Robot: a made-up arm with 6 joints. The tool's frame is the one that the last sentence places.
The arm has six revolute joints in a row. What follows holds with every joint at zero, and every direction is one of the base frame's.
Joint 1 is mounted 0.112 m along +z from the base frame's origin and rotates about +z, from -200 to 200 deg.
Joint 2 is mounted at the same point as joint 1 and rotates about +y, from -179.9 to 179.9 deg.
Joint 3 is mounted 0.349 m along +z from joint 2 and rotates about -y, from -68 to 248 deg.
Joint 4 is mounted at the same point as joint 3 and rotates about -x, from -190 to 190 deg.
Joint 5 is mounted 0.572 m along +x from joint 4 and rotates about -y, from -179.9 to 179.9 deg.
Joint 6 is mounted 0.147 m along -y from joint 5 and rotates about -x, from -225 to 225 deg.
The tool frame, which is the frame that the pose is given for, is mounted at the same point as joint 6; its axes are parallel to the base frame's.
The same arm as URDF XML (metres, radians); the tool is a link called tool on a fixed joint. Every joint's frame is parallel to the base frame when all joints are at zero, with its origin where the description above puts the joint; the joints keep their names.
<robot name="arm">
  <joint name="joint 1" type="revolute">
    <parent link="base_link"/>
    <child link="link1"/>
    <origin xyz="0 0 0.112" rpy="0 0 0"/>
    <axis xyz="0 0 1"/>
    <limit lower="-3.4907" upper="3.4907"/>
  </joint>
  <joint name="joint 2" type="revolute">
    <parent link="link1"/>
    <child link="link2"/>
    <origin xyz="0 0 0" rpy="0 0 0"/>
    <axis xyz="0 1 0"/>
    <limit lower="-3.1398" upper="3.1398"/>
  </joint>
  <joint name="joint 3" type="revolute">
    <parent link="link2"/>
    <child link="link3"/>
    <origin xyz="0 0 0.349" rpy="0 0 0"/>
    <axis xyz="0 -1 0"/>
    <limit lower="-1.1868" upper="4.3284"/>
  </joint>
  <joint name="joint 4" type="revolute">
    <parent link="link3"/>
    <child link="link4"/>
    <origin xyz="0 0 0" rpy="0 0 0"/>
    <axis xyz="-1 0 0"/>
    <limit lower="-3.3161" upper="3.3161"/>
  </joint>
  <joint name="joint 5" type="revolute">
    <parent link="link4"/>
    <child link="link5"/>
    <origin xyz="0.572 0 0" rpy="0 0 0"/>
    <axis xyz="0 -1 0"/>
    <limit lower="-3.1398" upper="3.1398"/>
  </joint>
  <joint name="joint 6" type="revolute">
    <parent link="link5"/>
    <child link="link6"/>
    <origin xyz="0 -0.147 0" rpy="0 0 0"/>
    <axis xyz="-1 0 0"/>
    <limit lower="-3.927" upper="3.927"/>
  </joint>
  <joint name="tool_fixed" type="fixed">
    <parent link="link6"/>
    <child link="tool"/>
    <origin xyz="0 0 0" rpy="0 0 0"/>
  </joint>
  <link name="base_link"/>
  <link name="link1"/>
  <link name="link2"/>
  <link name="link3"/>
  <link name="link4"/>
  <link name="link5"/>
  <link name="link6"/>
  <link name="tool"/>
</robot>

